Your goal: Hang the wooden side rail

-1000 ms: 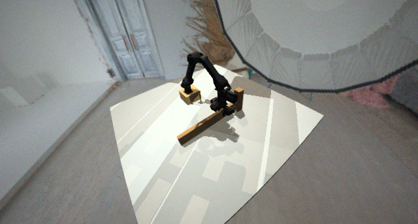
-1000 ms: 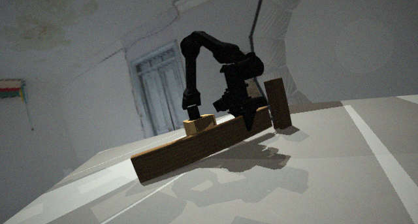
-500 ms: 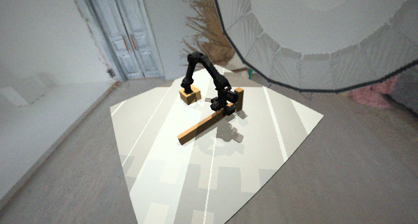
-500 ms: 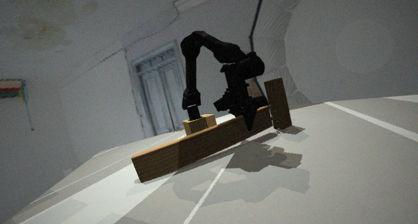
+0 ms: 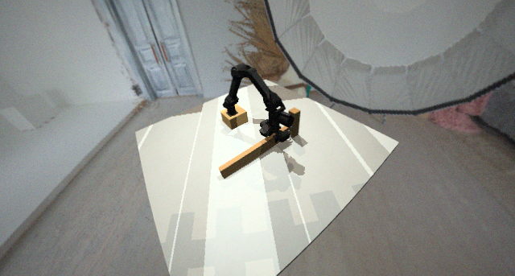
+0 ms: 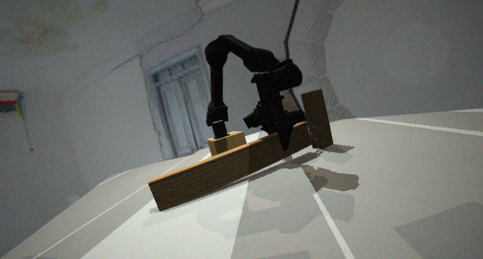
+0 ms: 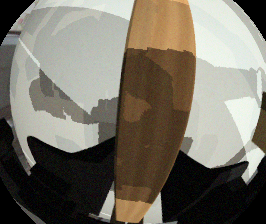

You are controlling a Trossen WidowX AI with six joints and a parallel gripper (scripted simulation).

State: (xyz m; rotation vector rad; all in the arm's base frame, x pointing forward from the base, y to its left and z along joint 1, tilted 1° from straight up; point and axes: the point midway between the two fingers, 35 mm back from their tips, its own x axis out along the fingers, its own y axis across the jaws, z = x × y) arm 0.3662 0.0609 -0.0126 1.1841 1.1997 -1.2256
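Right now my gripper tip is 150 mm to the right of the headboard post and 40 mm below it.
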